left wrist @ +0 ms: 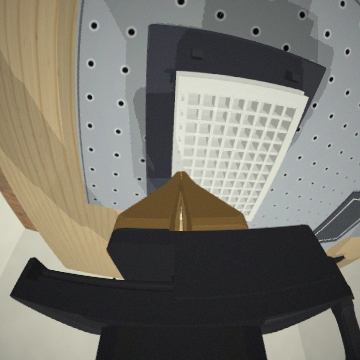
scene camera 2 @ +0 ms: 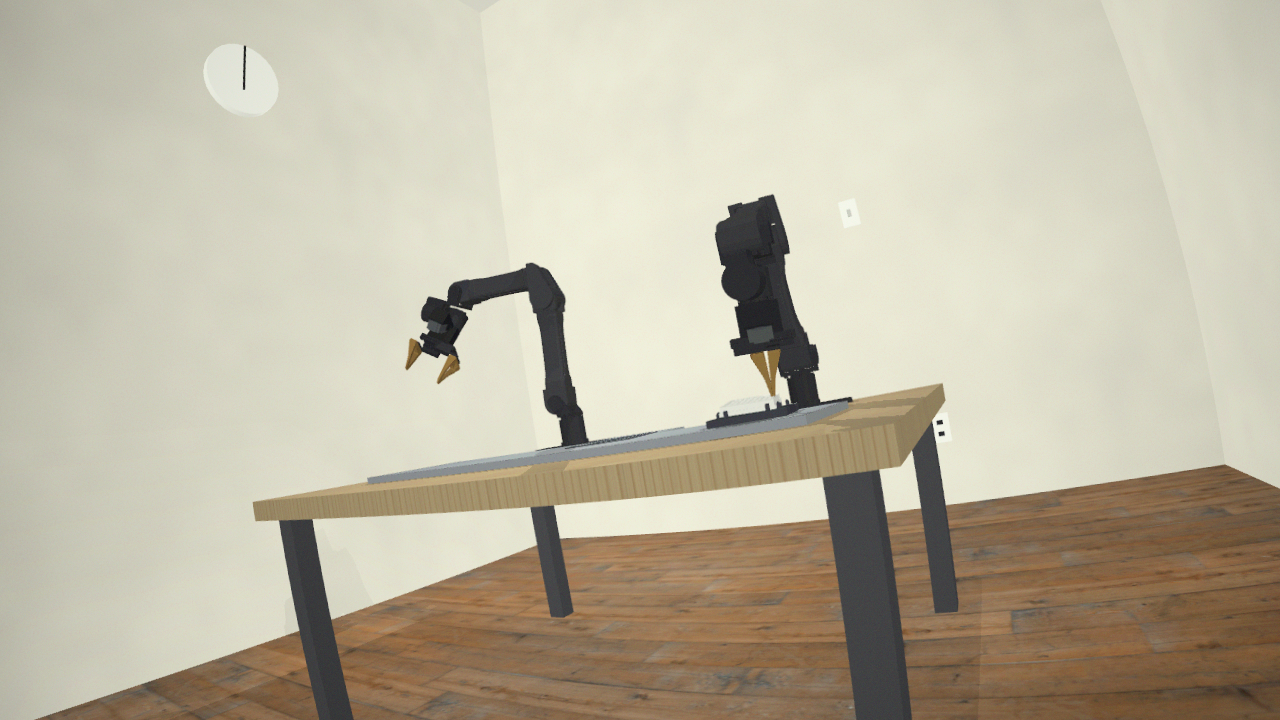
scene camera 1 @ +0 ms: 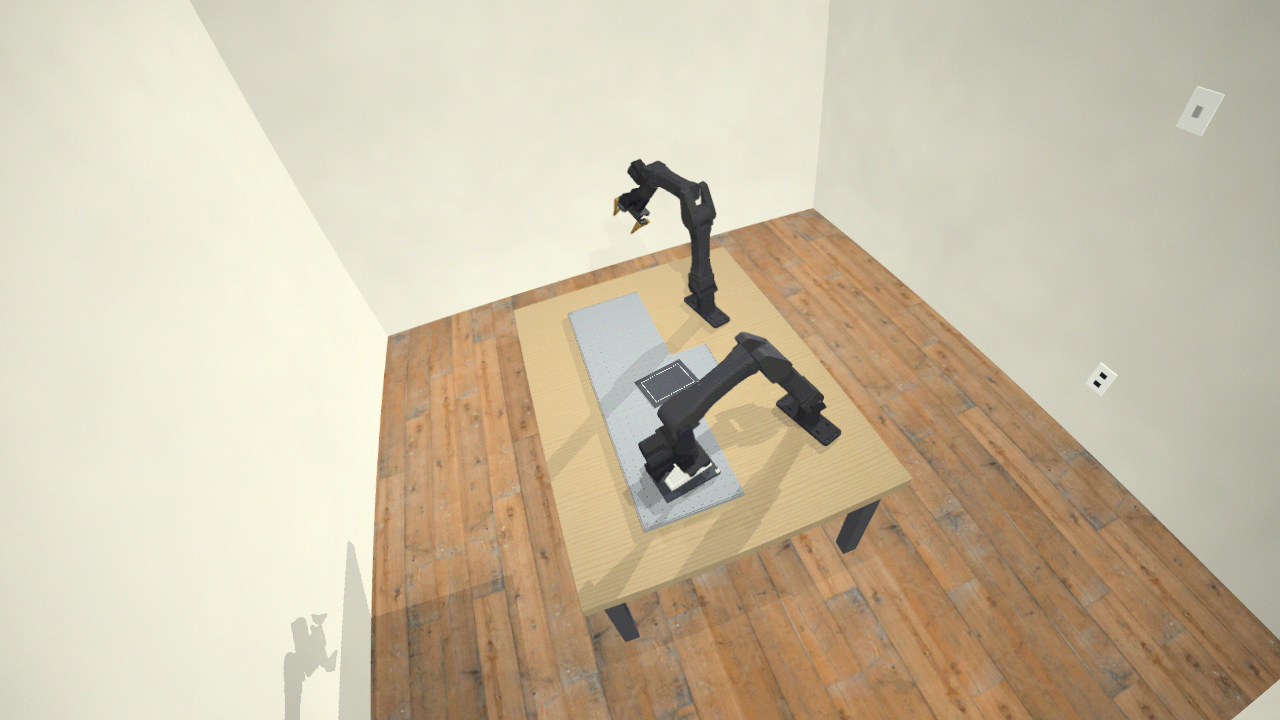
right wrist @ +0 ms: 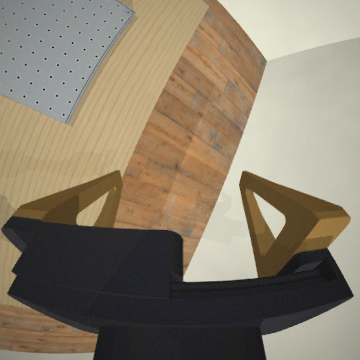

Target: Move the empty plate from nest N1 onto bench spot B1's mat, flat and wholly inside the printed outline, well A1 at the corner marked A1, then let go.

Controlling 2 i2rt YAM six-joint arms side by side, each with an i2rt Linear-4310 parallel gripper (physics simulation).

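Where they show: left gripper, fingertip midpoint: point(left wrist: 180, 177) point(scene camera 2: 773, 396) point(scene camera 1: 693, 471); right gripper, fingertip midpoint: point(scene camera 2: 421, 376) point(scene camera 1: 622, 224) point(right wrist: 180, 176); left arm's base, origin of the base link: point(scene camera 1: 807, 418); right arm's base, origin of the base link: point(scene camera 1: 706, 310).
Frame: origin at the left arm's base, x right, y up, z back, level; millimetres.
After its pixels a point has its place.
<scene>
The white empty plate point(scene camera 1: 675, 480) @(x 63, y 38, z -428 mm) point(scene camera 2: 750, 406) @(x 86, y 35, z -447 mm) point(left wrist: 235, 125) @(x 87, y 41, z -420 mm) sits in the dark nest point(scene camera 2: 744, 419) @(x 96, y 18, z -470 mm) point(left wrist: 160, 120) @(x 38, y 25, z -416 mm) on the grey pegboard. My left gripper point(scene camera 2: 771, 394) @(x 52, y 44, z -377 mm) point(left wrist: 180, 177) @(x 52, y 44, z -377 mm) is shut, its fingertips together at the plate's near left edge in the left wrist view. No part of the plate shows clearly between them. The fingers hide that corner of the plate; in scene camera 1 the arm hides the fingertips. The dark mat point(scene camera 1: 666, 383) @(x 368, y 15, z -237 mm) point(left wrist: 336, 222) @(x 349, y 15, z -234 mm) with a white printed outline lies farther along the pegboard. My right gripper point(scene camera 1: 624, 222) @(x 926, y 244, z -1 mm) point(scene camera 2: 423, 375) @(x 926, y 244, z -1 mm) point(right wrist: 180, 176) @(x 926, y 244, z -1 mm) is open and empty, high above the table.
The grey pegboard point(scene camera 1: 617, 331) @(x 679, y 13, z -224 mm) point(scene camera 2: 501, 463) @(x 515, y 9, z -422 mm) point(left wrist: 102, 145) @(x -18, y 13, z -388 mm) point(right wrist: 50, 55) @(x 769, y 13, z -163 mm) lies on the wooden table point(scene camera 1: 617, 573) @(x -39, y 0, z -681 mm) point(scene camera 2: 671, 470) @(x 158, y -14, z -734 mm). Several small dark posts stand up around the nest's rim. The left arm reaches over the pegboard, close beside the mat in scene camera 1.
</scene>
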